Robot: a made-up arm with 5 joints.
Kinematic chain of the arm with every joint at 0, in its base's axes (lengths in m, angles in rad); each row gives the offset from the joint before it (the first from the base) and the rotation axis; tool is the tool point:
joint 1: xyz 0 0 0.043 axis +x
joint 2: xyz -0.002 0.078 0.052 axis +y
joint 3: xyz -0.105 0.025 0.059 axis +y
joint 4: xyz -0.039 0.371 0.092 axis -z
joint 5: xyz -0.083 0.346 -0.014 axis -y
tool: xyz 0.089 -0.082 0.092
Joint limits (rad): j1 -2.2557..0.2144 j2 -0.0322..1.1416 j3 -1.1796..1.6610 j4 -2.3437..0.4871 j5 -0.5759..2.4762
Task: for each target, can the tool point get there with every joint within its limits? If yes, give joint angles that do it. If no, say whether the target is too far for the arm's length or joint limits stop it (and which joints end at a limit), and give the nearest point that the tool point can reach.
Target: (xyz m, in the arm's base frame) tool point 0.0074 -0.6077 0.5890
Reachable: no: joint limits stop it (at a limit: joint 1) | nearest point 0.0029 0.0790 0.4384 | short by 0.703 m
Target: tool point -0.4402 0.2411 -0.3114
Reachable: yes | joints -1.5704 0.0970 -0.3601 -1.6293 0.9356
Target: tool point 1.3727 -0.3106 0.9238
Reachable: no: too far | nearest point 0.3313 0.2643 0.4596 | short by 1.277 m
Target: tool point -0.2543 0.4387 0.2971
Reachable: yes | joints -0.3913 0.1520 0.2271 -2.0939 0.4153
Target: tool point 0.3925 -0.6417 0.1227
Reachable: no: joint limits stop it (at a limit: joint 1, joint 2, joint 3) | nearest point 0.2544 -0.1226 -0.1715 | short by 0.612 m
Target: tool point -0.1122 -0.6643 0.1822
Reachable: no: joint limits stop it (at a limit: joint 1, joint 2, joint 3, joint 5) | nearest point -0.2940 -0.4119 -0.1240 | short by 0.436 m
